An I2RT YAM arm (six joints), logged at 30 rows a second.
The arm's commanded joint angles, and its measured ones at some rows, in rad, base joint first. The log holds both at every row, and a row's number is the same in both.
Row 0, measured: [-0.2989, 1.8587, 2.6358, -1.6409, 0.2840, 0.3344]
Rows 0 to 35, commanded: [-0.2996, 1.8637, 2.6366, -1.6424, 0.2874, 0.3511]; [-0.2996, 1.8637, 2.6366, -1.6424, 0.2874, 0.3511]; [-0.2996, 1.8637, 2.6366, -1.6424, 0.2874, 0.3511]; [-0.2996, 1.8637, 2.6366, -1.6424, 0.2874, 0.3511]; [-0.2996, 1.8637, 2.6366, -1.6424, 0.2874, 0.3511]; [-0.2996, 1.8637, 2.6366, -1.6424, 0.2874, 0.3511]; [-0.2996, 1.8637, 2.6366, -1.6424, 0.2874, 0.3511]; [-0.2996, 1.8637, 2.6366, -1.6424, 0.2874, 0.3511]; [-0.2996, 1.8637, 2.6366, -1.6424, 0.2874, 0.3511]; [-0.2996, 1.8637, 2.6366, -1.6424, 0.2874, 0.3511]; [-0.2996, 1.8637, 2.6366, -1.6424, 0.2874, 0.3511]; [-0.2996, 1.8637, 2.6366, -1.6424, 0.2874, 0.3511]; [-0.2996, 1.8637, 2.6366, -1.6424, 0.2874, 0.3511]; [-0.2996, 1.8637, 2.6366, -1.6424, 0.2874, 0.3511]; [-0.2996, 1.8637, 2.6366, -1.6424, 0.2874, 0.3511]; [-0.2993, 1.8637, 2.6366, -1.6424, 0.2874, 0.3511]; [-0.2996, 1.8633, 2.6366, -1.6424, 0.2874, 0.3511]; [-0.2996, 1.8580, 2.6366, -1.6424, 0.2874, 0.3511]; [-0.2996, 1.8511, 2.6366, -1.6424, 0.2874, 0.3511]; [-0.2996, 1.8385, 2.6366, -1.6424, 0.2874, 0.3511]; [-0.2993, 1.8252, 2.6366, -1.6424, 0.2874, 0.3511]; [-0.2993, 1.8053, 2.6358, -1.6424, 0.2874, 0.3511]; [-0.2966, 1.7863, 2.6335, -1.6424, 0.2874, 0.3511]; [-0.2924, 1.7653, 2.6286, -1.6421, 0.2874, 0.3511]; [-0.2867, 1.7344, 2.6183, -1.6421, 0.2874, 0.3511]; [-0.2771, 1.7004, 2.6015, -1.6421, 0.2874, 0.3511]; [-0.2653, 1.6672, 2.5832, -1.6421, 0.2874, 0.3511]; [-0.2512, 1.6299, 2.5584, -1.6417, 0.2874, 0.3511]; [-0.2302, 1.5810, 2.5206, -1.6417, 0.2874, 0.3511]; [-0.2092, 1.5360, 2.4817, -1.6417, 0.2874, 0.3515]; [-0.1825, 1.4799, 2.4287, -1.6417, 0.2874, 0.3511]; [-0.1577, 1.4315, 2.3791, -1.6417, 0.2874, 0.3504]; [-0.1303, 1.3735, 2.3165, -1.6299, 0.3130, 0.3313]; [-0.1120, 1.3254, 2.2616, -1.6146, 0.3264, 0.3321]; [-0.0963, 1.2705, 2.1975, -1.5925, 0.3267, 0.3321]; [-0.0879, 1.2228, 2.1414, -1.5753, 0.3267, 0.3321]
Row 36, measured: [-0.1226, 1.3285, 2.2734, -1.5993, 0.2909, 0.3328]
